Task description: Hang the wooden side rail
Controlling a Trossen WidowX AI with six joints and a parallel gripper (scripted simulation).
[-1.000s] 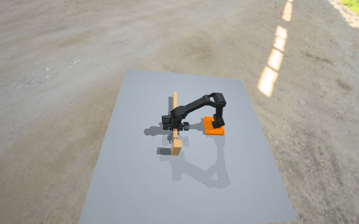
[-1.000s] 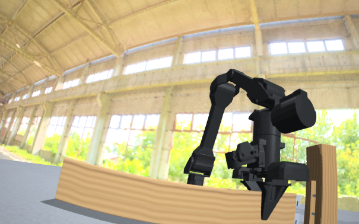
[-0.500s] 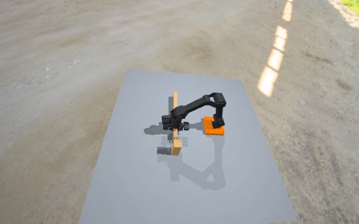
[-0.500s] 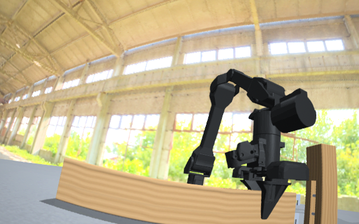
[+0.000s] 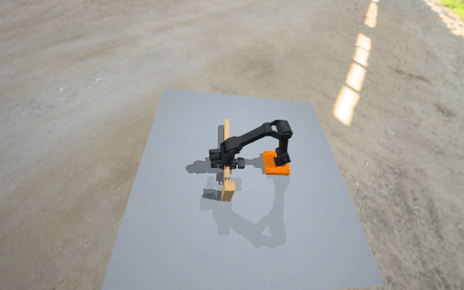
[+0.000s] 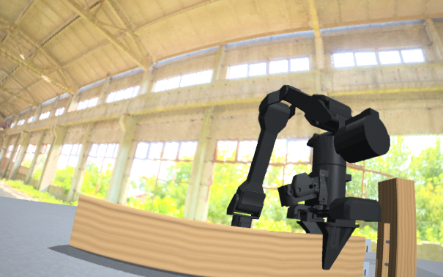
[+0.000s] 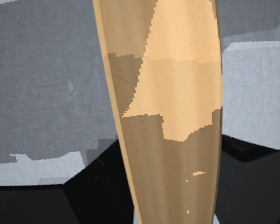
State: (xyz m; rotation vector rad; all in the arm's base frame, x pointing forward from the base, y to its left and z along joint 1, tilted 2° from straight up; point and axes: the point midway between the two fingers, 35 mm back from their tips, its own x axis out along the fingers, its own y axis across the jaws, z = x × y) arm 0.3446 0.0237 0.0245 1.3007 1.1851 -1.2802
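Now: the headboard post 16 cm to the left of my gripper tip, 6 cm above it and 2 cm ahead of it.
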